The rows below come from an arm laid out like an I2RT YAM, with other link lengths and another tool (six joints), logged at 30 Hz.
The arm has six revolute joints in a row. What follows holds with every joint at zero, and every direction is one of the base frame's. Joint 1 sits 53.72 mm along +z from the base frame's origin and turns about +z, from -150 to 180 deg. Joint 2 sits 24.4 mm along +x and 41.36 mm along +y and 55.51 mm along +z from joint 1 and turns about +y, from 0 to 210 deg. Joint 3 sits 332.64 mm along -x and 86.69 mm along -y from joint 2 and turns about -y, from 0 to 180 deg. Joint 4 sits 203.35 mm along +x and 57.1 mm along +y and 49.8 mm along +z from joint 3 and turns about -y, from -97 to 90 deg. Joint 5 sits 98.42 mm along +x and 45.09 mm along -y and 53.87 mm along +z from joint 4 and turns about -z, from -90 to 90 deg. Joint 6 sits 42.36 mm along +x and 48.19 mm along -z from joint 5 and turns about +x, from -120 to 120 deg. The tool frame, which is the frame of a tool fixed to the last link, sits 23 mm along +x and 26 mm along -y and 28 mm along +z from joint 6; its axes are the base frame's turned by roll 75, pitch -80.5 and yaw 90 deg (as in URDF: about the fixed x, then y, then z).
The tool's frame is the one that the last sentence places.
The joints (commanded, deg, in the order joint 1, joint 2, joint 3, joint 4, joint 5, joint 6), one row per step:
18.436, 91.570, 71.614, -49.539, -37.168, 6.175
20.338, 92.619, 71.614, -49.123, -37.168, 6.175
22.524, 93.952, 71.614, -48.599, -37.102, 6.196
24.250, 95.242, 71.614, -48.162, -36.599, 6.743
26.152, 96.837, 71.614, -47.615, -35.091, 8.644
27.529, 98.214, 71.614, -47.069, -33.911, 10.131
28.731, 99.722, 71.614, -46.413, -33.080, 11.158
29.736, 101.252, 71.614, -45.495, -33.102, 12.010
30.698, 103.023, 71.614, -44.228, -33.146, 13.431
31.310, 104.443, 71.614, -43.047, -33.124, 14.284
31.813, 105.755, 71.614, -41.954, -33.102, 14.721
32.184, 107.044, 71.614, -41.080, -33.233, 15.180
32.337, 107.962, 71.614, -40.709, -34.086, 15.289
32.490, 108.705, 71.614, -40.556, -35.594, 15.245
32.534, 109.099, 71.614, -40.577, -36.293, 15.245
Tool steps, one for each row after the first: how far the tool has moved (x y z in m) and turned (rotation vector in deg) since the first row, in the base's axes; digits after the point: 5 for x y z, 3 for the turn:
0.00066, 0.01189, -0.00499, -0.210, 0.597, 1.902
0.00123, 0.02578, -0.01148, -0.562, 1.343, 4.050
0.00192, 0.03637, -0.01832, -1.320, 2.315, 5.196
0.00291, 0.04673, -0.02759, -3.044, 3.939, 5.153
0.00408, 0.05453, -0.03546, -4.435, 5.149, 4.997
0.00572, 0.06226, -0.04379, -5.565, 6.179, 5.134
0.00767, 0.07027, -0.05186, -5.881, 7.219, 5.489
0.01042, 0.07849, -0.06130, -6.157, 8.522, 5.355
0.01330, 0.08449, -0.06875, -6.350, 9.221, 5.290
0.01603, 0.08984, -0.07565, -6.524, 9.646, 5.442
0.01832, 0.09421, -0.08276, -6.662, 10.332, 5.496
0.01913, 0.09716, -0.08799, -6.247, 11.264, 5.848
0.01874, 0.10040, -0.09220, -5.306, 12.446, 6.526
0.01845, 0.10161, -0.09456, -4.936, 13.132, 6.788

